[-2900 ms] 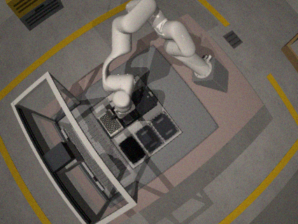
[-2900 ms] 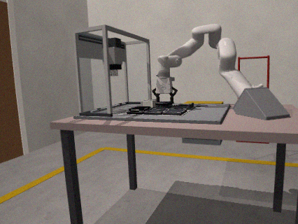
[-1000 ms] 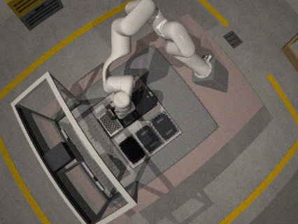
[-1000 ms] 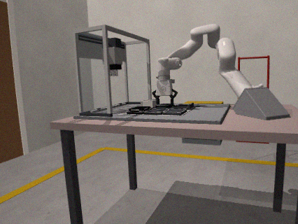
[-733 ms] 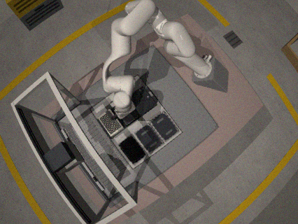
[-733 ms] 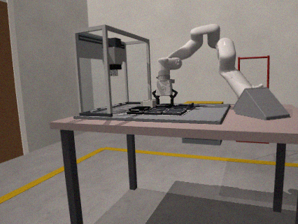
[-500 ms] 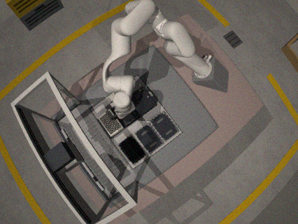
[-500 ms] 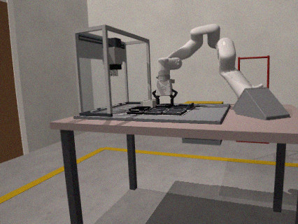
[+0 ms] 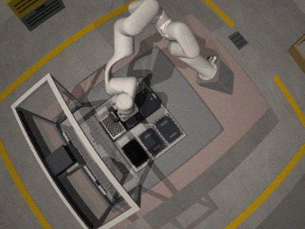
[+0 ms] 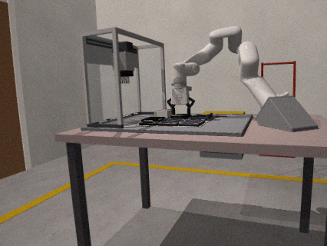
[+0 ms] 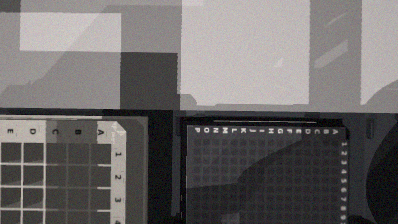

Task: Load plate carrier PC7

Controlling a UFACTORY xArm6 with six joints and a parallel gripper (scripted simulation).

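The plate carrier PC7 lies 2 cm below my hand and 1 cm behind it. The rest, counted from my hand: black 96-well plate 15 cm to the left, 14 cm ahead, 1 cm below; pale well plate 10 cm ahead, 3 cm to the right; A1 mark 14 cm to the left, 2 cm below, 2 cm behind.
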